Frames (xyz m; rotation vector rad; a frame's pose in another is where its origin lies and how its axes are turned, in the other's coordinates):
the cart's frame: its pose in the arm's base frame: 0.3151 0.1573 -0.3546 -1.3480 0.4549 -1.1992
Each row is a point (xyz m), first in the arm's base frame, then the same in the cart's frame.
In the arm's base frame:
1: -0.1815 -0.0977 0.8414
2: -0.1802 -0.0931 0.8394
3: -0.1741 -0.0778 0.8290
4: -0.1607 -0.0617 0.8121
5: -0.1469 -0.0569 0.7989
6: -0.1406 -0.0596 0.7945
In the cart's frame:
1: 0.4602 -1.2129 -0.2429
2: 0.4561 -1.2116 -0.2401
3: 0.4417 -1.2031 -0.2300
4: 0.4272 -1.1861 -0.2151
5: 0.4236 -1.1699 -0.2045
6: 0.4268 -1.1629 -0.2017

